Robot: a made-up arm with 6 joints. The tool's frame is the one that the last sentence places.
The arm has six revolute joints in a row. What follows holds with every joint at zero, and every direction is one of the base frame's.
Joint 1 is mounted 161.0 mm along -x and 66.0 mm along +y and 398.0 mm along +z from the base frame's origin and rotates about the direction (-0.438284, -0.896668, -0.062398).
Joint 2 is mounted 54.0 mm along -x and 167.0 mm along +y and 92.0 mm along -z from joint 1 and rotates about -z.
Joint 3 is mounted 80.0 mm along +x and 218.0 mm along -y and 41.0 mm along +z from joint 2 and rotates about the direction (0.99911, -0.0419, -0.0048).
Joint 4 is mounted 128.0 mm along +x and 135.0 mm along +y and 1.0 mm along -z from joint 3 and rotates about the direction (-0.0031, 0.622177, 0.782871).
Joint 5 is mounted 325.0 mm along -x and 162.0 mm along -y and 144.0 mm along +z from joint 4 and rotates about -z.
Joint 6 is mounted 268.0 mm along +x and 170.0 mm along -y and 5.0 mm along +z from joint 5 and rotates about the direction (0.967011, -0.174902, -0.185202).
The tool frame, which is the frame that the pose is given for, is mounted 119.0 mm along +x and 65.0 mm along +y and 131.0 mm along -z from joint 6; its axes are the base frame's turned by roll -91.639, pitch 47.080 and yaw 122.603 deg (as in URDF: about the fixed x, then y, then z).
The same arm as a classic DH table. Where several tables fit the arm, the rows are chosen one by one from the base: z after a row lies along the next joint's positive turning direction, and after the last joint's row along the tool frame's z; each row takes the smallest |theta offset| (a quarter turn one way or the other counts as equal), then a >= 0, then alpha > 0; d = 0 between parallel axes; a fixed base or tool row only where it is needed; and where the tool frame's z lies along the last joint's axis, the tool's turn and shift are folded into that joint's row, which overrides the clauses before.
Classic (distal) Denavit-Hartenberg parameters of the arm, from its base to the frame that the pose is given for. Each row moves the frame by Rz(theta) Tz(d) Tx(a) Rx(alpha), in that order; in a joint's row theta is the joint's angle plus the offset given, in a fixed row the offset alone. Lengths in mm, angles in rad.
base (fixed): theta0 -0.4546; d 398.7; a -173.6; alpha 1.6332
joint 1: theta0 0; d -115.1; a -121.9; alpha 1.5084
joint 2: theta0 1.1581; d 58.5; a 214.5; alpha 1.566
joint 3: theta0 -0.6711; d 214.2; a -110.1; alpha 1.6037
joint 4: theta0 -1.5371; d -170.8; a 325.8; alpha 2.4701
joint 5: theta0 -1.3869; d -406.2; a 119.6; alpha 1.3845
joint 6: theta0 -1.3553; d 368.1; a -124.9; alpha -2.3497
tool (fixed): theta0 2.676; d -84.1; a 0; alpha 0

